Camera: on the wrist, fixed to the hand. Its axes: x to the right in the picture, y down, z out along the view.
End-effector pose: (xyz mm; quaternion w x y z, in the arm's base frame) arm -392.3 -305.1 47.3 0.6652 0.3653 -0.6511 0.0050
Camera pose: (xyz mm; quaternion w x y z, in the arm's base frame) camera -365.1 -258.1 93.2 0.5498 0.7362 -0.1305 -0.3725
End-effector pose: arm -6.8 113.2 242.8 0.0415 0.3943 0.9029 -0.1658
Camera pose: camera 12.4 173.3 275.6 0.2200 0.3093 -0.9150 0.1368
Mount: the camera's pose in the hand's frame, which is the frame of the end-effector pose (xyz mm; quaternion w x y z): 22.0 43.3 -51.9 0.7178 0.0457 0.1314 -0.6822
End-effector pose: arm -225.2 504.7 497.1 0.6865 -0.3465 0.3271 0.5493
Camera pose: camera -267.2 479.7 445.5 0.8403 -0.5127 0.1137 -0.1345
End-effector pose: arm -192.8 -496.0 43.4 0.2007 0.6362 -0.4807 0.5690
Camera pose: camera -259.2 -482.6 65.1 0.5664 0.7191 0.1414 0.3771
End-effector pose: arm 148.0 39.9 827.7 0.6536 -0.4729 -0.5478 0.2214
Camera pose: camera 212.6 57.9 804.0 0.7138 0.0350 -0.6198 -0.3241
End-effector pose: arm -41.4 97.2 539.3 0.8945 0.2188 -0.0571 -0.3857
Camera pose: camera 16.8 125.8 510.1 0.3764 0.2876 0.2082 -0.8557
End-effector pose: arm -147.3 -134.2 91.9 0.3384 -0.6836 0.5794 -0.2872
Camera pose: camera -210.3 -167.0 88.9 0.0021 -0.8328 -0.0191 -0.5533
